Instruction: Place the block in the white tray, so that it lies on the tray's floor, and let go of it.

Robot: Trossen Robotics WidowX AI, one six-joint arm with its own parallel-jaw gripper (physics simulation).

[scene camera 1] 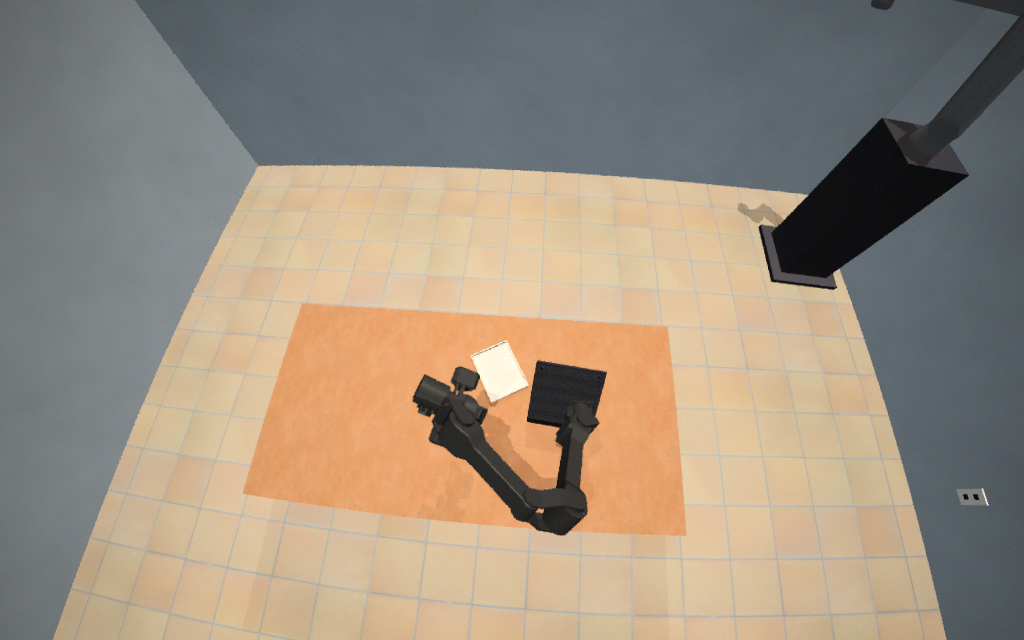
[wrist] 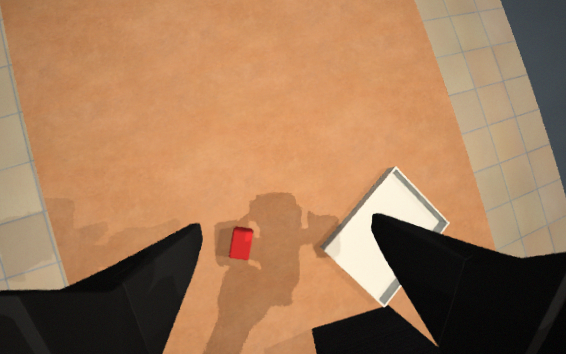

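Where they show: gripper, fingertip midpoint: [wrist: 288, 226]; arm's base, link origin: [scene camera 1: 579, 411].
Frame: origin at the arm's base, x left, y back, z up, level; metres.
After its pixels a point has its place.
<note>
The red block [wrist: 241, 243] {x 0.089, y -0.303, z -0.103 m} lies on the orange mat in the wrist view, in the gap between the two fingers and nearer the left one. In the scene view the block does not show, and the arm covers part of the mat. The white tray [scene camera 1: 499, 371] {x -0.125, y -0.246, z -0.132 m} [wrist: 357, 240] {x -0.079, y -0.250, z -0.132 m} lies on the mat to the right of the block in the wrist view, with the right finger overlapping part of it. My gripper [scene camera 1: 453, 401] {x 0.043, y -0.344, z 0.079 m} [wrist: 288, 226] {x 0.043, y -0.344, z 0.079 m} is open and empty, above the mat and left of the tray in the scene view. The fingertips are hard to make out there.
The black base plate [scene camera 1: 567, 384] {x -0.057, y -0.045, z 0.055 m} [wrist: 365, 332] {x -0.041, y -0.138, z -0.094 m} stands right of the tray in the scene view. The orange mat [scene camera 1: 347, 377] {x -0.041, y -0.747, z -0.135 m} [wrist: 225, 100] {x 0.064, y -0.508, z -0.135 m} lies on the tiled floor. A dark column [scene camera 1: 860, 203] stands at the back right, well away from the arm.
</note>
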